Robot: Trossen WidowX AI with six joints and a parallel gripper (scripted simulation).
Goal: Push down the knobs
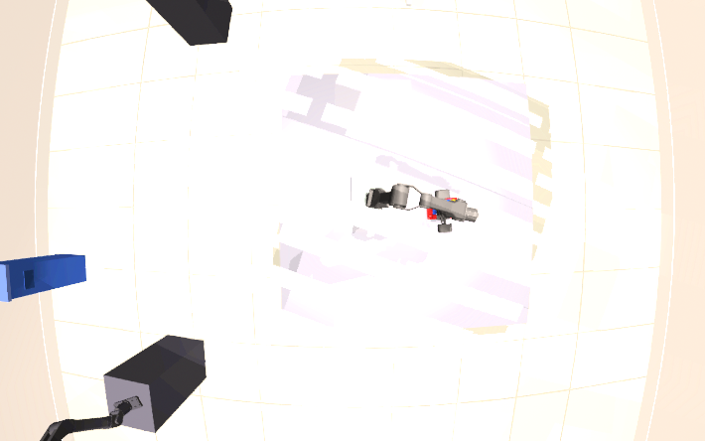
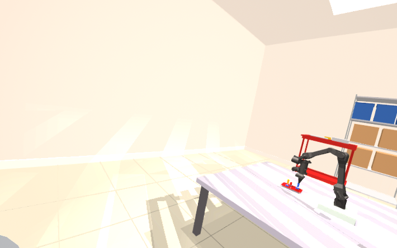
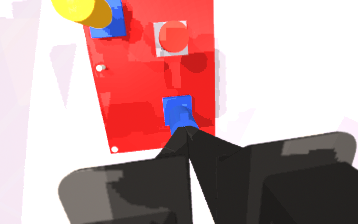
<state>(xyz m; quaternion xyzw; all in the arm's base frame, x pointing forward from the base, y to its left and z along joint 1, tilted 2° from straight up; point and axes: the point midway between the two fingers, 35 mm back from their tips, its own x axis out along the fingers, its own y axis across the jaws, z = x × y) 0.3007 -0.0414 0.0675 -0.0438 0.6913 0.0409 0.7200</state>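
My gripper tip is 10 mm above the blue knob. Round my gripper tip: orange knob (70 mm ahead, 50 mm to the left).
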